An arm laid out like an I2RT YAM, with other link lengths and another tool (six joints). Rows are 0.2 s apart.
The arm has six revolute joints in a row. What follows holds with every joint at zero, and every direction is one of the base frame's. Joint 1 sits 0.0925 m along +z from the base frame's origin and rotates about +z. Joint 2 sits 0.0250 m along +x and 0.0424 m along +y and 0.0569 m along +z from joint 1 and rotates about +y. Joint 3 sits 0.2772 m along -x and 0.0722 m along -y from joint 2 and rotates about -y. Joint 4 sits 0.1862 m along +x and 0.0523 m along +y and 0.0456 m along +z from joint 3 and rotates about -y. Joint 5 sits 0.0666 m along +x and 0.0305 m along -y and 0.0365 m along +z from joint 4 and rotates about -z. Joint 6 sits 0.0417 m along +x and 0.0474 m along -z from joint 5 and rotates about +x. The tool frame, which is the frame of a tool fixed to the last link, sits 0.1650 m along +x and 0.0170 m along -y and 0.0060 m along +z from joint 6; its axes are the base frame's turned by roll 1.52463, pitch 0.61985 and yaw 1.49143 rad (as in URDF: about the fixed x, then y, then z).
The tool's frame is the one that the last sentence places.
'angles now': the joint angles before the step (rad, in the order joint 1, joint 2, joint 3, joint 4, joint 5, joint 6). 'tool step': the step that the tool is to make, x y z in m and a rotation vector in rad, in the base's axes. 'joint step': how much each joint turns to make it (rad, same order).
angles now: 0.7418 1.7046 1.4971 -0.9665 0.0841 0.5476
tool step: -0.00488 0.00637 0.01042 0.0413 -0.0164 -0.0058
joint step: 0.0183 -0.0324 0.0000 0.0054 -0.0077 0.0298
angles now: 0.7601 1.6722 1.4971 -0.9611 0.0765 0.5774
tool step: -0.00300 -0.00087 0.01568 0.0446 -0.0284 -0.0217
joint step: 0.0038 -0.0503 0.0000 -0.0012 0.0000 0.0285
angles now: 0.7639 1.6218 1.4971 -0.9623 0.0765 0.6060
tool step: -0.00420 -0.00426 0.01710 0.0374 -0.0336 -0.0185
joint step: 0.0038 -0.0575 0.0004 -0.0095 0.0077 0.0214
